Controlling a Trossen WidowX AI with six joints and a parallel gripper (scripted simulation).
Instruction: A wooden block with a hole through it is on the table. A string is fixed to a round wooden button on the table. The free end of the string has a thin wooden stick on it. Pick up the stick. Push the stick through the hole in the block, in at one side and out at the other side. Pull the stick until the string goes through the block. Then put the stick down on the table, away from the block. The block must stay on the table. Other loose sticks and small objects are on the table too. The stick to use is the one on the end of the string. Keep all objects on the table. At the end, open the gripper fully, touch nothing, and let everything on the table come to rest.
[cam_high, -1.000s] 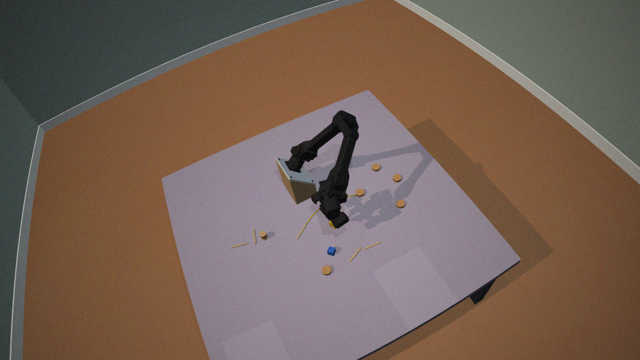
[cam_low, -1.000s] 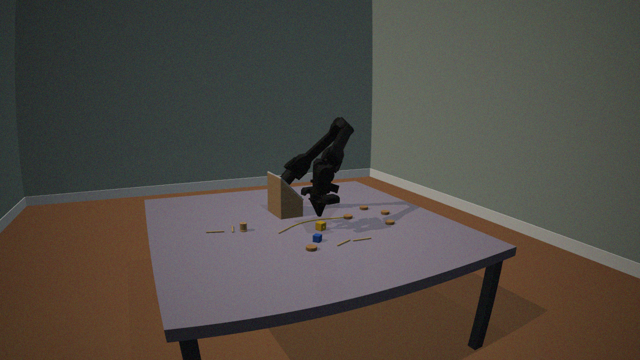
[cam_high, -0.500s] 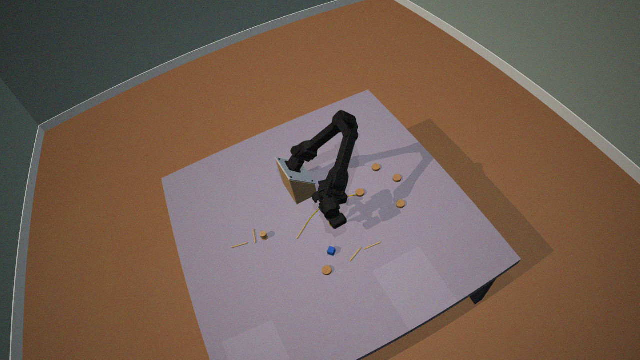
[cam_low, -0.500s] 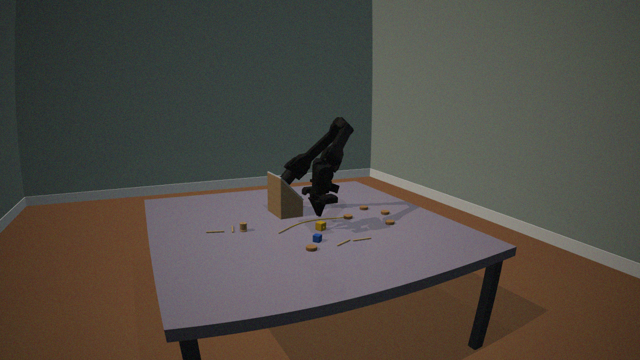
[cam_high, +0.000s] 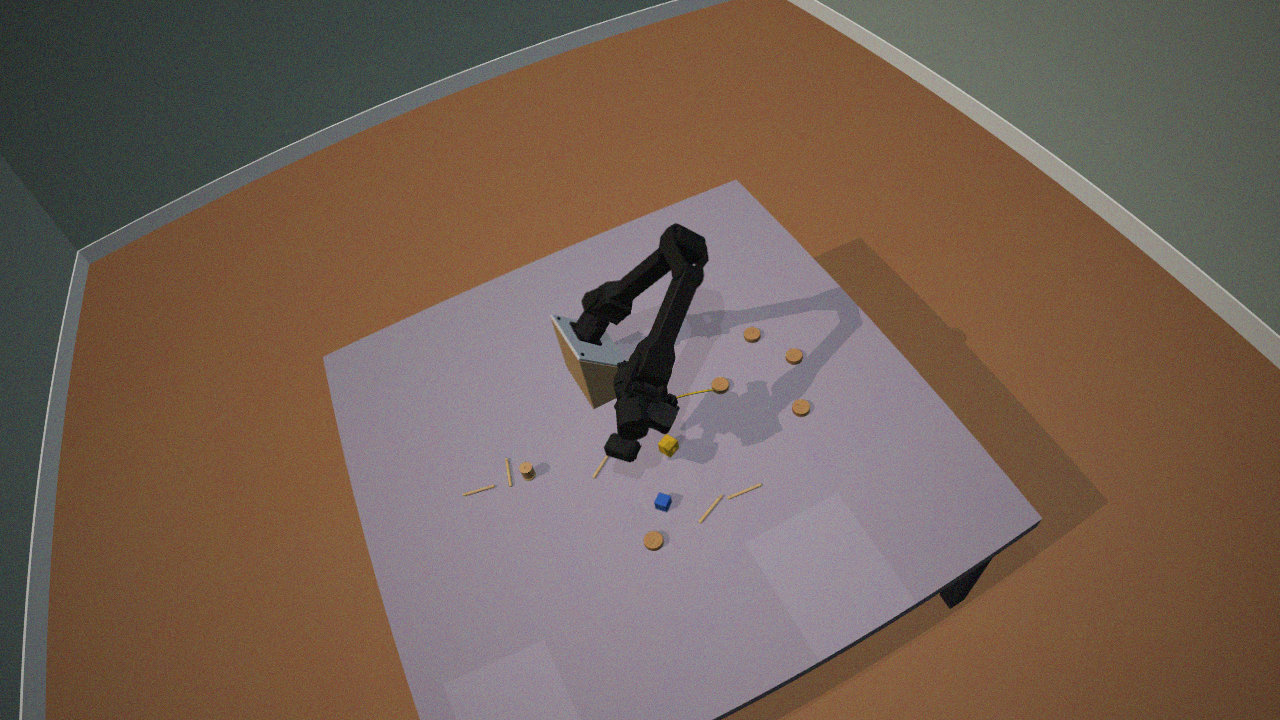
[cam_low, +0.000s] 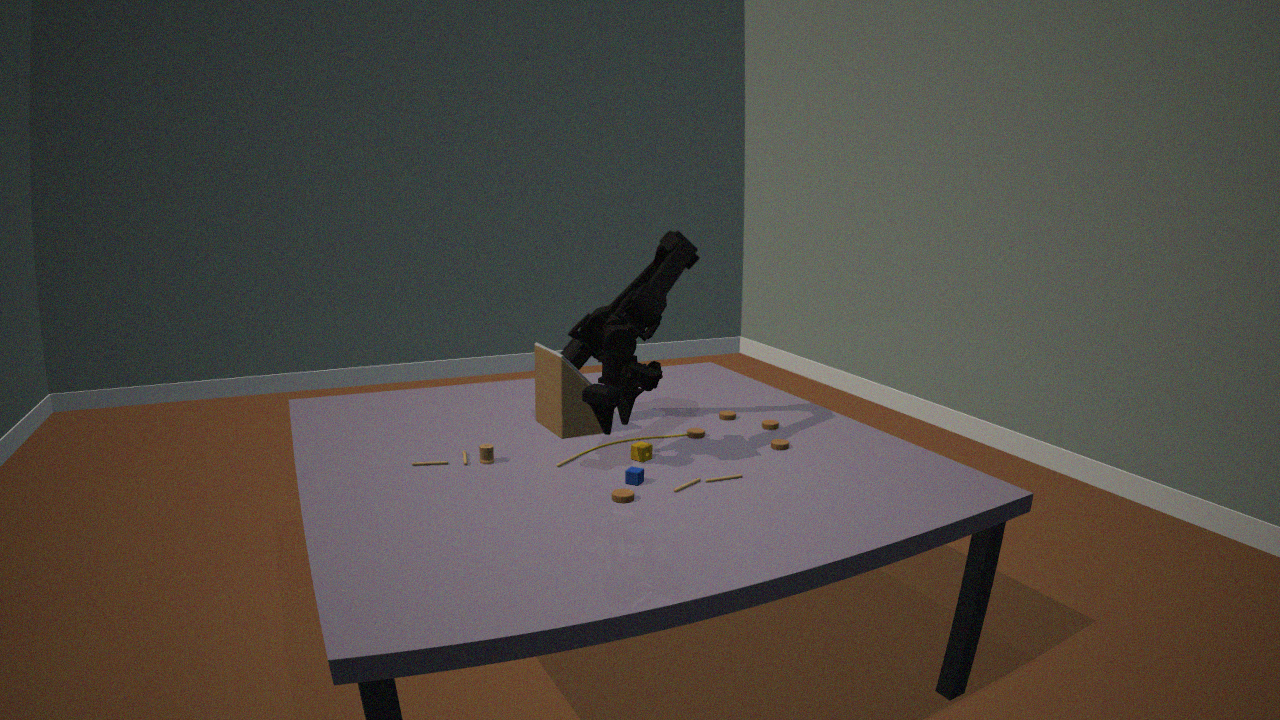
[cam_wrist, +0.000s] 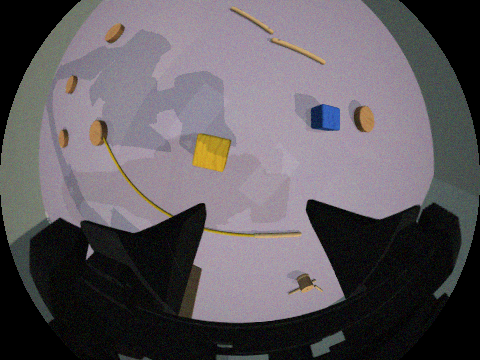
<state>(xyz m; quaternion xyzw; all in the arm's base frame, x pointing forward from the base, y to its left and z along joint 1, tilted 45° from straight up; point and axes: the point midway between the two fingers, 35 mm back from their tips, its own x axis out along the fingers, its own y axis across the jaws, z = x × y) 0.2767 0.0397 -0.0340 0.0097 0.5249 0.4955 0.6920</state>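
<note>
The thin wooden stick lies 8 cm to the right of my gripper tip, 6 cm below it and 4 cm behind it. The rest, counted from my gripper tip: blue cube 12 cm ahead, 6 cm below, 1 cm to the right; then round wooden button 23 cm to the left, 9 cm behind, 6 cm below; then yellow block 5 cm to the left, 5 cm below.
</note>
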